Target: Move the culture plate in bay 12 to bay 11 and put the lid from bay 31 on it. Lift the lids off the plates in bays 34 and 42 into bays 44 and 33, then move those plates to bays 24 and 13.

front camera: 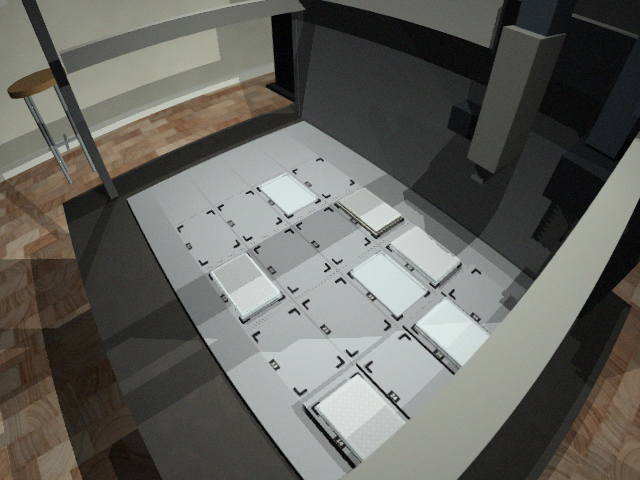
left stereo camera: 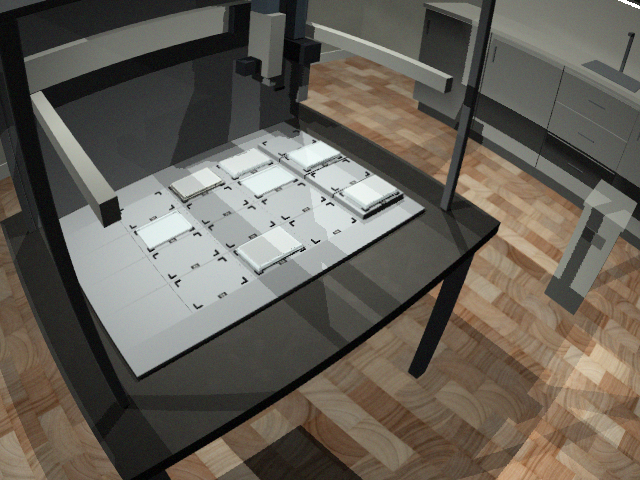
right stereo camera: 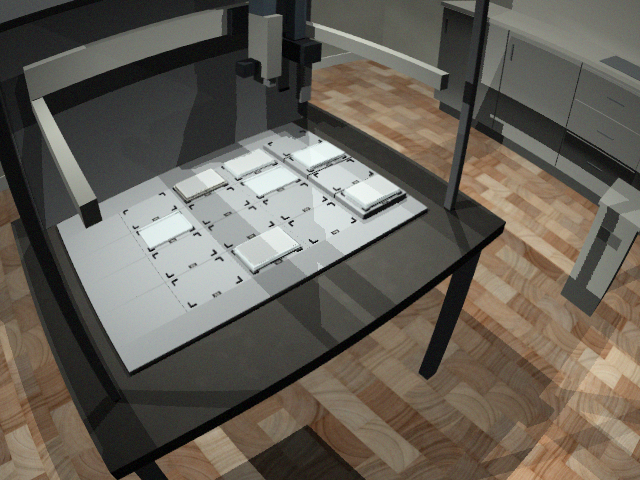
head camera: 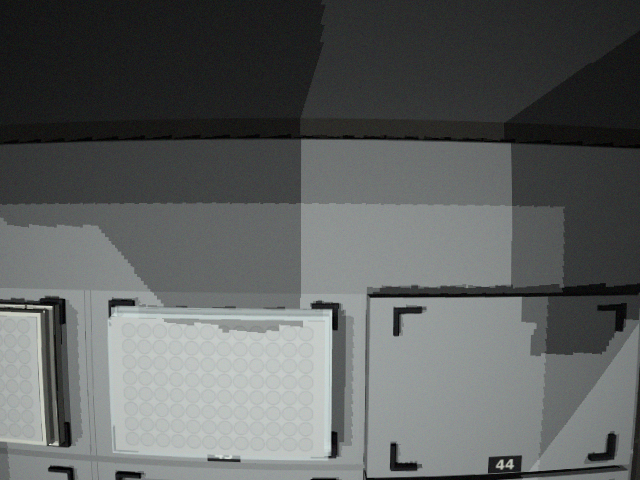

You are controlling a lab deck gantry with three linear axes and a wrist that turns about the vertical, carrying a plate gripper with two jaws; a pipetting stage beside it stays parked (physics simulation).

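Where they show: gripper, fingertip midpoint: point(front camera: 541, 249) point(left stereo camera: 289, 95) point(right stereo camera: 293, 95); robot's base, origin of the base link: point(front camera: 179, 228) point(left stereo camera: 197, 307) point(right stereo camera: 191, 306).
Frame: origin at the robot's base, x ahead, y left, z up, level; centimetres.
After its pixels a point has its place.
Observation:
The culture plate point(front camera: 245, 286) {y 4.0, x 23.9, z 1.4 cm} point(left stereo camera: 268, 249) {y 3.5, x 21.9, z 1.5 cm} point(right stereo camera: 266, 249) {y 3.2, x 22.1, z 1.5 cm} sits in bay 12. A clear lid point(front camera: 288, 193) {y 25.6, x 7.0, z 0.8 cm} point(left stereo camera: 165, 229) {y 24.9, x 6.6, z 0.8 cm} point(right stereo camera: 166, 229) {y 25.0, x 6.7, z 0.8 cm} lies flat in bay 31. A lidded plate point(front camera: 450, 330) {y 25.0, x 54.2, z 3.1 cm} point(left stereo camera: 313, 153) {y 25.5, x 55.2, z 3.1 cm} point(right stereo camera: 317, 155) {y 24.7, x 54.5, z 3.1 cm} is in bay 34. A cream plate point(front camera: 369, 209) {y 35.9, x 23.2, z 1.4 cm} point(head camera: 18, 377) {y 36.5, x 27.3, z 1.4 cm} point(left stereo camera: 196, 183) {y 35.5, x 22.4, z 1.5 cm} point(right stereo camera: 200, 184) {y 35.3, x 22.6, z 1.4 cm} in bay 42 shows no lid. A flat clear lid point(front camera: 390, 284) {y 25.4, x 39.9, z 0.8 cm} point(left stereo camera: 267, 179) {y 25.6, x 39.0, z 0.8 cm} point(right stereo camera: 270, 180) {y 25.3, x 38.9, z 0.8 cm} lies in bay 33. Bays 11, 13, 24 and 44 are empty. My gripper is high at the back right, away from the plates; its jaws are too dark and small to read.
Other plates stand in bay 43 point(front camera: 426, 253) {y 36.1, x 39.7, z 1.4 cm} point(head camera: 219, 382) {y 36.8, x 39.4, z 1.4 cm} point(left stereo camera: 244, 161) {y 36.1, x 38.9, z 1.4 cm} point(right stereo camera: 249, 163) {y 35.3, x 38.7, z 1.4 cm} and on the raised bay 14 point(front camera: 359, 413) {y 4.3, x 54.3, z 2.9 cm} point(left stereo camera: 372, 191) {y 3.3, x 55.2, z 2.9 cm} point(right stereo camera: 373, 192) {y 3.0, x 54.7, z 2.9 cm}. A pale box-shaped head point(front camera: 509, 98) point(left stereo camera: 266, 46) point(right stereo camera: 264, 46) hangs high near the back wall.

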